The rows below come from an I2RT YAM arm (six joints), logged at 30 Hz.
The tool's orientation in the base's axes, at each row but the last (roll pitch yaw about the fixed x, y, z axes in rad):
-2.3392, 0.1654, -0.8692
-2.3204, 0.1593, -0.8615
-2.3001, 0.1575, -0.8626
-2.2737, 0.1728, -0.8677
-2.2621, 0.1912, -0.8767
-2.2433, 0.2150, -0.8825
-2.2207, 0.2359, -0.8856
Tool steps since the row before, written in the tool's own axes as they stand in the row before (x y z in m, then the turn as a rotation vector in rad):
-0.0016, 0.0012, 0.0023, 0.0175, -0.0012, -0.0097
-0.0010, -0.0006, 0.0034, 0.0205, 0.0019, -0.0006
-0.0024, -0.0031, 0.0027, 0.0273, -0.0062, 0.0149
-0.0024, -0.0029, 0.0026, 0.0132, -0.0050, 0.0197
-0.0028, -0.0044, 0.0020, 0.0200, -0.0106, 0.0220
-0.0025, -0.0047, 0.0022, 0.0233, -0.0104, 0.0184
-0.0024, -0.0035, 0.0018, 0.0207, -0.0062, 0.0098
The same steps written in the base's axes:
-0.0007, 0.0020, -0.0022, 0.0073, -0.0181, 0.0046
0.0014, 0.0029, -0.0017, 0.0118, -0.0164, -0.0042
0.0016, 0.0044, 0.0009, 0.0286, -0.0099, -0.0095
0.0015, 0.0042, 0.0009, 0.0213, 0.0031, -0.0111
0.0018, 0.0046, 0.0026, 0.0301, 0.0009, -0.0096
0.0024, 0.0045, 0.0028, 0.0301, -0.0038, -0.0082
0.0015, 0.0037, 0.0022, 0.0215, -0.0081, -0.0058

